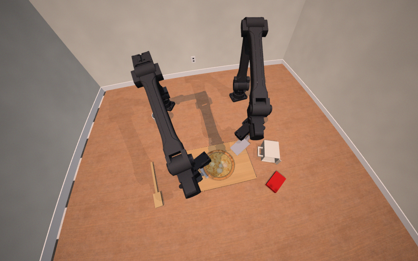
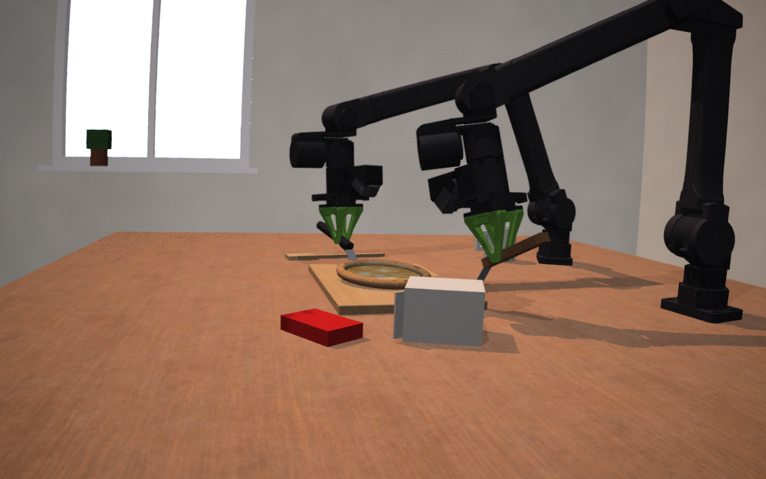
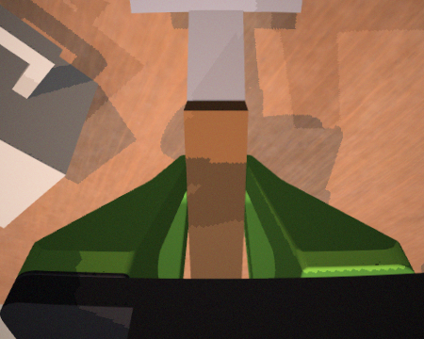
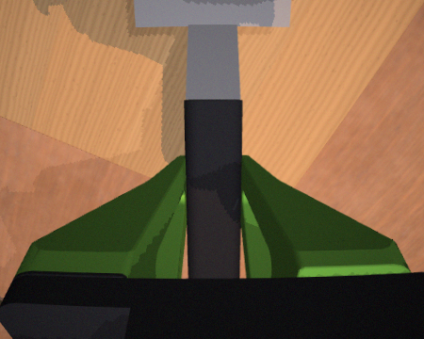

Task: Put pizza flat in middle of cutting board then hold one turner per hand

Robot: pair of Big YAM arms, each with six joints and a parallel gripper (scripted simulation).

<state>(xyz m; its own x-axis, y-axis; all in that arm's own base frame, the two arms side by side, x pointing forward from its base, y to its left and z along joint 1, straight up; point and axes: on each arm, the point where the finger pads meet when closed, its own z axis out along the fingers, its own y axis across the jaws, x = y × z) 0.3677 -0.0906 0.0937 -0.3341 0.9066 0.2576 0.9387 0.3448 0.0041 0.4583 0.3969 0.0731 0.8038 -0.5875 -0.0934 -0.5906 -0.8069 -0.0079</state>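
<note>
Right now the pizza is 60 mm behind my right hand, 130 mm to the left of it and 50 mm below it. The rest, counted from my right hand: black-handled turner (10 mm behind, 10 mm to the left, 10 mm below); then wooden spatula (10 mm ahead, 220 mm to the right, 70 mm below); then cutting board (70 mm behind, 130 mm to the left, 70 mm below).
Now: the brown-handled turner 2 cm ahead of my left hand, 3 cm to the right of it and 3 cm below it. From my left hand the other things lie so: white boxy mug: 11 cm ahead, 7 cm to the left, 6 cm below; pizza: 13 cm ahead, 21 cm to the right, 7 cm below; cutting board: 13 cm ahead, 22 cm to the right, 9 cm below.
</note>
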